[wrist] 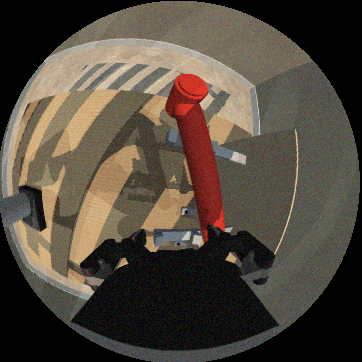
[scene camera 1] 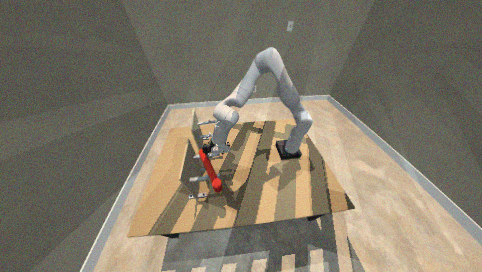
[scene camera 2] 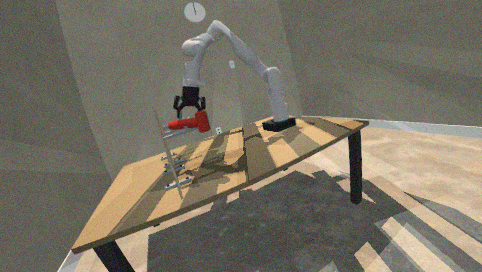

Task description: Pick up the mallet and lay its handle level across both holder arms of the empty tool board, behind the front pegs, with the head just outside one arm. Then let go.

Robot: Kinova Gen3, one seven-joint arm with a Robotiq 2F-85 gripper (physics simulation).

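Pixels of known places: gripper, between the fingertips: [wrist: 175,233] [scene camera 1: 214,154]; arm's base, origin of its link: [wrist: 25,203] [scene camera 1: 290,148] [scene camera 2: 281,119].
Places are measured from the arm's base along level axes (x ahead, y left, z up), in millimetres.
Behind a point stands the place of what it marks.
The red mallet [scene camera 1: 209,169] {x 592, y 188, z 181 mm} [scene camera 2: 187,123] {x 600, y 214, z 166 mm} [wrist: 201,168] {x 584, y 175, z 179 mm} lies across both grey holder arms [scene camera 1: 198,178] {x 658, y 211, z 143 mm} [wrist: 232,154] {x 666, y 212, z 143 mm} of the upright tool board [scene camera 1: 188,165] {x 703, y 152, z 190 mm} [wrist: 260,188] {x 703, y 159, z 188 mm}. Its head [scene camera 1: 217,184] {x 550, y 285, z 199 mm} [scene camera 2: 202,121] {x 560, y 296, z 165 mm} [wrist: 186,90] {x 547, y 260, z 198 mm} sits just outside the arm nearer scene camera 1. My gripper [scene camera 1: 206,148] [scene camera 2: 189,110] {x 565, y 85, z 170 mm} [wrist: 175,233] {x 565, y 85, z 170 mm} is open and empty. It hangs just above the handle's far end, by the other arm. In the wrist view the handle's end shows at the right fingertip, and I cannot tell whether they touch.
A second upright board [scene camera 1: 194,122] {x 694, y -168, z 227 mm} with its own grey arms [scene camera 1: 207,122] {x 622, y -252, z 150 mm} [scene camera 2: 173,167] {x 706, y 258, z 34 mm} stands in line with the first. The wooden table [scene camera 1: 286,203] {x 174, y 360, z -49 mm} [scene camera 2: 134,175] {x 921, y -138, z -49 mm} carries both boards. The arm's black base [scene camera 1: 288,151] {x 35, y 30, z 12 mm} [scene camera 2: 279,124] {x 61, y 56, z -10 mm} [wrist: 33,207] {x 75, y -3, z 0 mm} stands to the side.
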